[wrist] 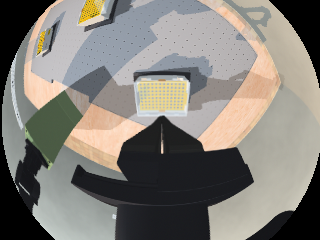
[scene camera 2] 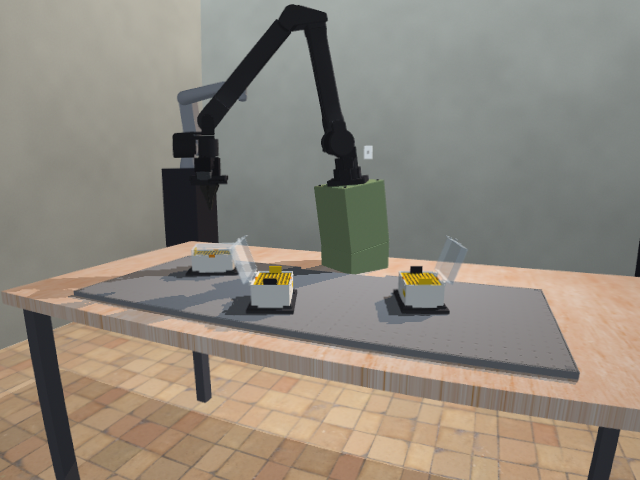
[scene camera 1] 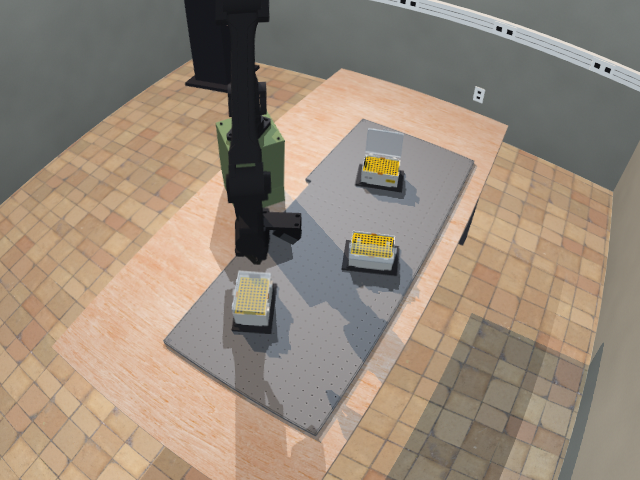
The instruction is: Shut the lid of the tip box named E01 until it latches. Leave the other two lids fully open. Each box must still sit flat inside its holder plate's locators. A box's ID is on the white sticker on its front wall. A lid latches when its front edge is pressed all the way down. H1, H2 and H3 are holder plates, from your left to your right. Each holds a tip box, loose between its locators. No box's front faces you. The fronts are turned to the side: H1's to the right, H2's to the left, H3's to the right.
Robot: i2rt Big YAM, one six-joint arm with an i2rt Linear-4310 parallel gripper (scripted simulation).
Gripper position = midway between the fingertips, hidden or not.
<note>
In view: the gripper (wrist: 162, 119) and a tip box (scene camera 2: 264, 296).
The tip box also shows in scene camera 1 (scene camera 1: 372, 253).
</note>
